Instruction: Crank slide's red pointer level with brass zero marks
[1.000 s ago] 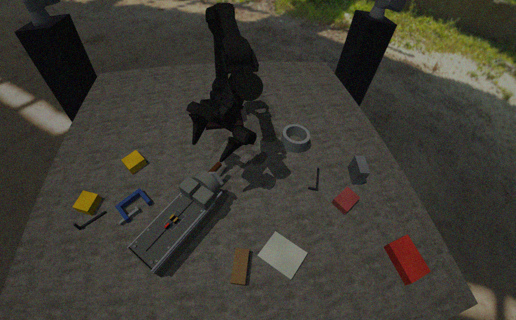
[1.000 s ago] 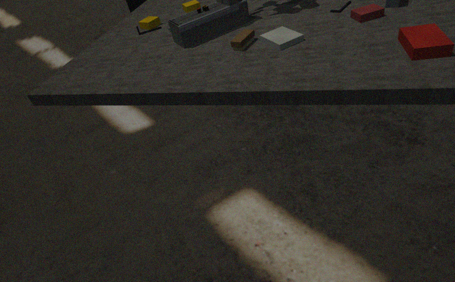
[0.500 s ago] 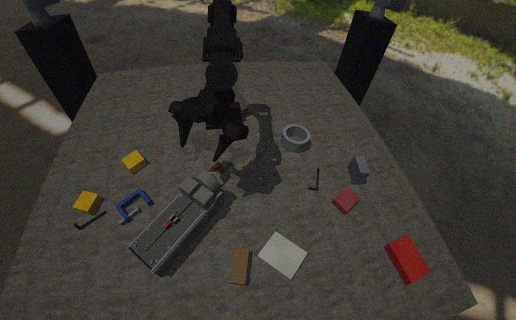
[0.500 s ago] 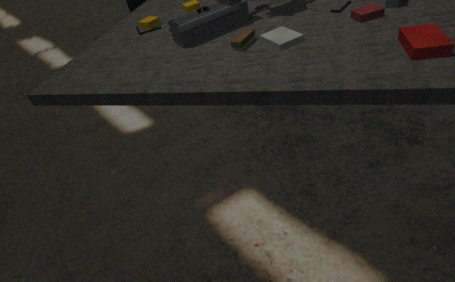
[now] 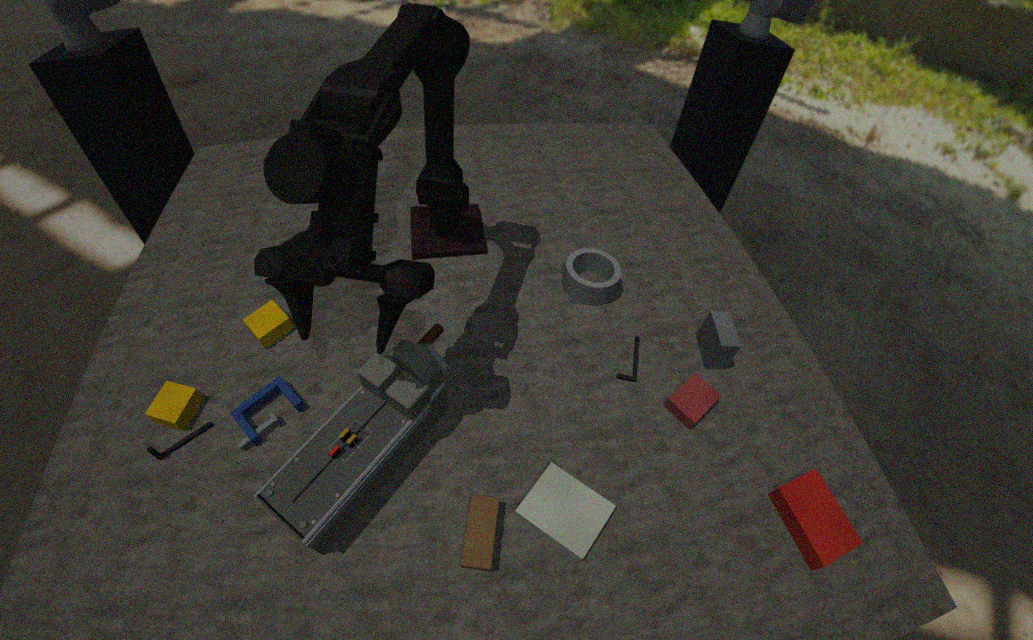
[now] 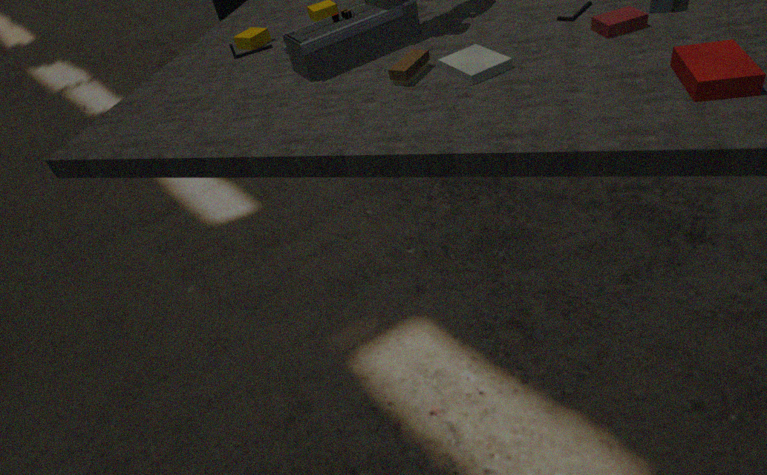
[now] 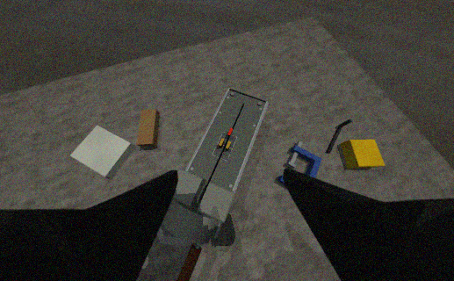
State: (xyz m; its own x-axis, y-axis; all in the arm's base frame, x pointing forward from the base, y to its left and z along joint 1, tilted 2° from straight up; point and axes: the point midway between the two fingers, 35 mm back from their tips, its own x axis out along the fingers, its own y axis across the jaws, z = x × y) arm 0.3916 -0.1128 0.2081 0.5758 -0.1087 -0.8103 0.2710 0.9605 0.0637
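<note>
Right now the brown crank handle is 100 mm behind my gripper tip, 90 mm to the left of it and 120 mm below it. The rest, counted from my gripper tip: white plate 150 mm ahead, 260 mm to the left, 180 mm below; red pointer 80 mm ahead, 30 mm to the right, 110 mm below; brown block 170 mm ahead, 140 mm to the left, 180 mm below.
</note>
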